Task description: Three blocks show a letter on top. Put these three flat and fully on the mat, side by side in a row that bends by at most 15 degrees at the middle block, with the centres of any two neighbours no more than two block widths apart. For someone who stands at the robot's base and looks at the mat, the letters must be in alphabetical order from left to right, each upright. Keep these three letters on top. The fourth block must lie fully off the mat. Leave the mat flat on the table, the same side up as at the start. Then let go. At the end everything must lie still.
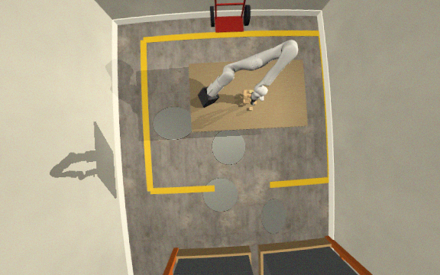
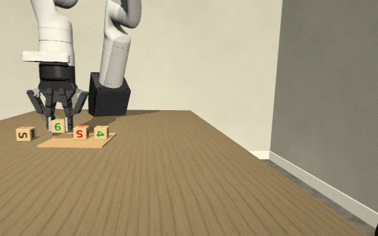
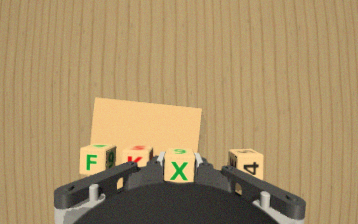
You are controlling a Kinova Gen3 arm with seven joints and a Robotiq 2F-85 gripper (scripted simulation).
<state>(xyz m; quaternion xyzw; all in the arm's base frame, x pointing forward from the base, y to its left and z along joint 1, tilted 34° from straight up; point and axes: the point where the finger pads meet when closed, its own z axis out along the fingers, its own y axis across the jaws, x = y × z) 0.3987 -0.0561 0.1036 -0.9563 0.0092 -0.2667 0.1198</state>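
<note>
Now: the tan mat 10 mm behind my hand, 50 mm to the left of it and 40 mm below it.
</note>
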